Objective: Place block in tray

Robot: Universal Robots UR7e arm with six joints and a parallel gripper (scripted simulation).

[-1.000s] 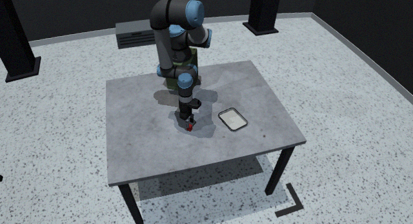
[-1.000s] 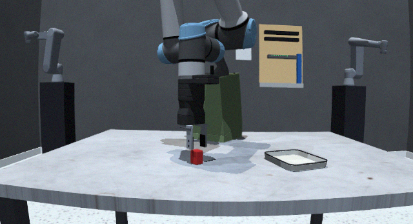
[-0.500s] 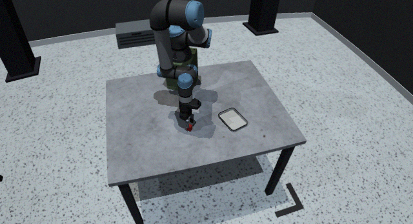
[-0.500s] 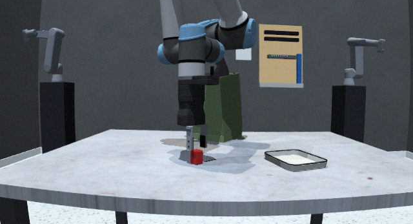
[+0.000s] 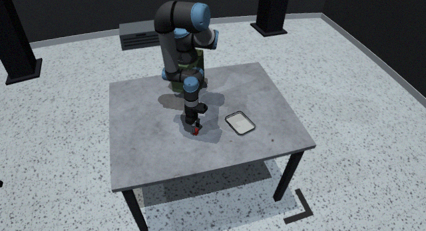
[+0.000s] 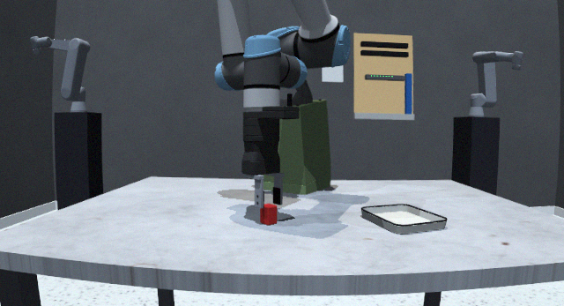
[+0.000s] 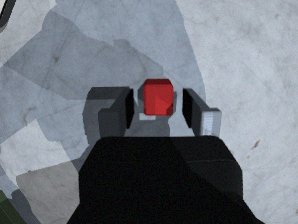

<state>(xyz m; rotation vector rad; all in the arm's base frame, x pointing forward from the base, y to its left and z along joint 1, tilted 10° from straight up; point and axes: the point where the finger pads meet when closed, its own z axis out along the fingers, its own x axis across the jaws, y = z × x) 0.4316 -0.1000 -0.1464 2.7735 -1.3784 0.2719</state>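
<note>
The red block lies 40 mm below my hand. The rest, counted from my hand: white tray (280 mm to the left, 40 mm below, 20 mm ahead).
</note>
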